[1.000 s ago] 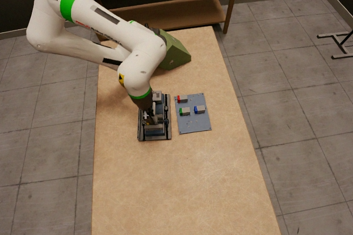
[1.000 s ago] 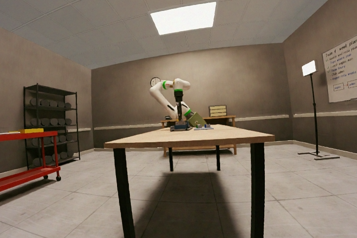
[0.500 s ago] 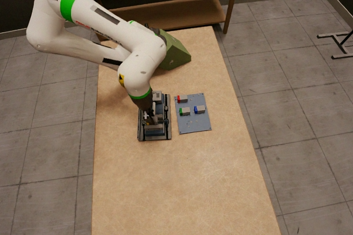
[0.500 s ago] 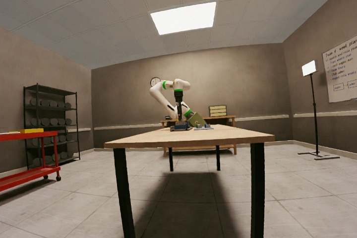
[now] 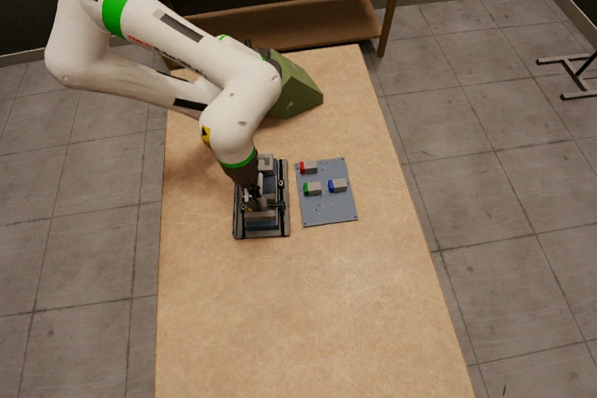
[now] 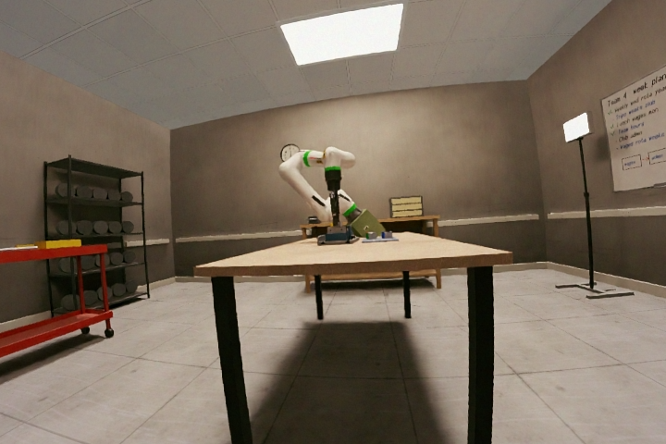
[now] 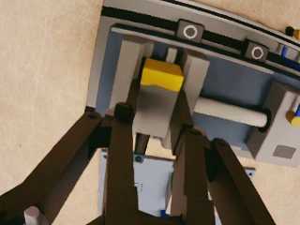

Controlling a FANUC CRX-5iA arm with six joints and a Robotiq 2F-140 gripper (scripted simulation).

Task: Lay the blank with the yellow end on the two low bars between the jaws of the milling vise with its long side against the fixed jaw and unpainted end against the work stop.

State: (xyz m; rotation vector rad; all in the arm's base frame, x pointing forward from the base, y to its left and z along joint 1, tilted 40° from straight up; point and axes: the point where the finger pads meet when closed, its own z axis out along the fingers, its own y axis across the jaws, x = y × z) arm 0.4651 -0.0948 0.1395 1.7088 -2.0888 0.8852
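Right now my hand is 3 cm short of the fixed jaw and 6 cm above it. From my hand the other things lie so: green-ended blank: 4 cm behind, 20 cm to the left, 11 cm below; then hose end block: 16 cm behind, 5 cm to the left, 6 cm below; then work stop: 1 cm ahead, 5 cm to the left, 5 cm below.
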